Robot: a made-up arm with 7 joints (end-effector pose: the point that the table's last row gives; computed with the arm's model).
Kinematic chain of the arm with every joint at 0, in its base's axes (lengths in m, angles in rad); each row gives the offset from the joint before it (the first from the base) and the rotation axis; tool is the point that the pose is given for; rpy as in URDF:
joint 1: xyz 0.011 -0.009 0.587 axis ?
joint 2: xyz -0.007 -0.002 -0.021 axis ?
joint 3: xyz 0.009 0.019 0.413 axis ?
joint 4: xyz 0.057 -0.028 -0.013 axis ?
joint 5: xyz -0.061 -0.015 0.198 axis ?
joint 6: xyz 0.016 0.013 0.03 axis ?
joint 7: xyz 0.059 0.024 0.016 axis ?
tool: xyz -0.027 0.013 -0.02 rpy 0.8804 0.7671 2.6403
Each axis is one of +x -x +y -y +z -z.
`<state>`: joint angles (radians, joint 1 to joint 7).
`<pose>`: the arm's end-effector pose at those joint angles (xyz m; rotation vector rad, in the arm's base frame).
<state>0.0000 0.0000 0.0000 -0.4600 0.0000 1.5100 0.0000</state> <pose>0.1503 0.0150 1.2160 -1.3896 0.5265 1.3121</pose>
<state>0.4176 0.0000 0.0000 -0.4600 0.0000 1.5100 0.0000</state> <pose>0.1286 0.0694 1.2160 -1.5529 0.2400 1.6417</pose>
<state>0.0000 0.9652 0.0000 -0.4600 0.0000 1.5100 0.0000</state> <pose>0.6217 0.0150 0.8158 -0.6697 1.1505 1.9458</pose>
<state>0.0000 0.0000 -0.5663 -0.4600 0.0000 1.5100 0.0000</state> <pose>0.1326 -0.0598 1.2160 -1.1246 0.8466 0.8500</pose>
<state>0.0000 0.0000 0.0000 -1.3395 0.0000 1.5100 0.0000</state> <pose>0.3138 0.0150 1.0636 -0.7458 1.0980 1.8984</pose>
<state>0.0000 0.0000 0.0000 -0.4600 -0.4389 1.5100 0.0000</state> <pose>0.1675 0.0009 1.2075 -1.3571 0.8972 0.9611</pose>
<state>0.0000 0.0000 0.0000 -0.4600 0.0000 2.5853 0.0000</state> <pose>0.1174 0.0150 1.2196 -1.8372 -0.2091 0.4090</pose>
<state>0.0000 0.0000 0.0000 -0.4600 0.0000 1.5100 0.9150</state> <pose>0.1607 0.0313 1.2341 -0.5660 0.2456 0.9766</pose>
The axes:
joint 1: +z
joint 2: +y
joint 3: +z
joint 4: -y
joint 5: +z
joint 6: -y
joint 7: -z

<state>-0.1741 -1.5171 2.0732 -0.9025 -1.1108 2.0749 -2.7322</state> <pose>-0.5764 0.3497 0.5030 -0.0296 -1.1038 1.8826</pose>
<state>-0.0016 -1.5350 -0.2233 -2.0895 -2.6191 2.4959 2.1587</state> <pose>-0.2391 -0.1197 0.8606 -1.6499 -0.1022 -0.8958</pose>
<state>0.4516 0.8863 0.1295 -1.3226 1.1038 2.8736 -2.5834</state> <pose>0.5743 0.2269 0.6883 2.2078 0.2328 -1.4067</pose>
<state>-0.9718 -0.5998 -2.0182 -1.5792 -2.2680 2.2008 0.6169</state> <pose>-0.4146 0.1876 0.7873 1.5831 2.0705 -0.4182</pose>
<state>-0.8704 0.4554 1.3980 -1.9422 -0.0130 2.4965 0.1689</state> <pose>0.3958 0.0485 0.8783 -0.7190 0.3802 2.2051</pose>
